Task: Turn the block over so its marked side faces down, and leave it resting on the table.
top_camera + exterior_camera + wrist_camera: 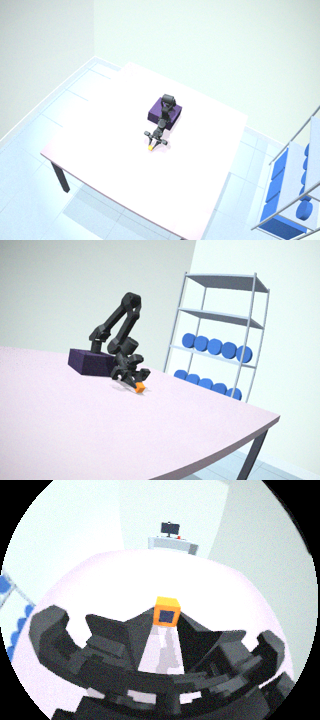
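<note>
The block is 1 cm behind my gripper tip and 1 cm above it.
</note>
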